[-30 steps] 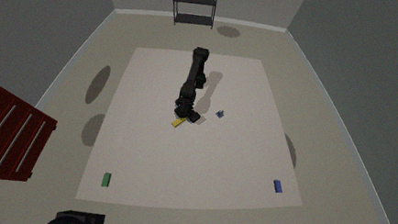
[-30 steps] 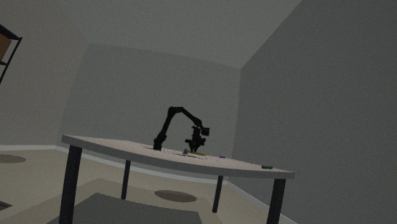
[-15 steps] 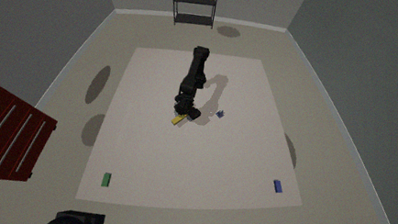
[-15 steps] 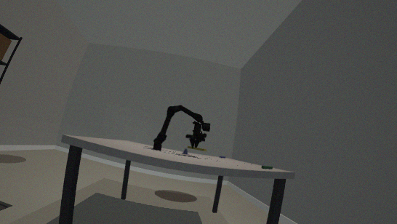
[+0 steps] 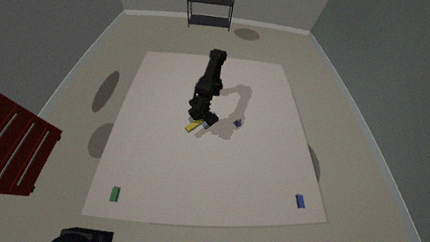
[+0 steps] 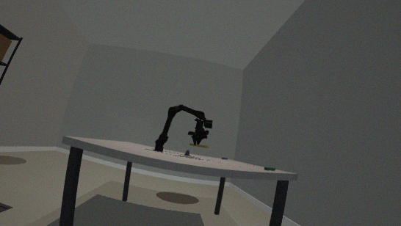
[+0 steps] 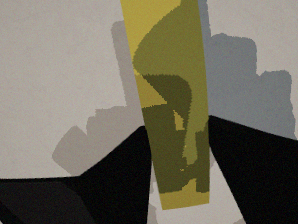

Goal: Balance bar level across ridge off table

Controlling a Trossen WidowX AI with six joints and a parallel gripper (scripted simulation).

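The yellow bar lies 2 cm to the right of my gripper tip and 2 cm ahead of it. From my gripper tip the other things lie so: blue block (57 cm to the left, 44 cm ahead, 10 cm below); then green block (44 cm ahead, 43 cm to the right, 10 cm below).
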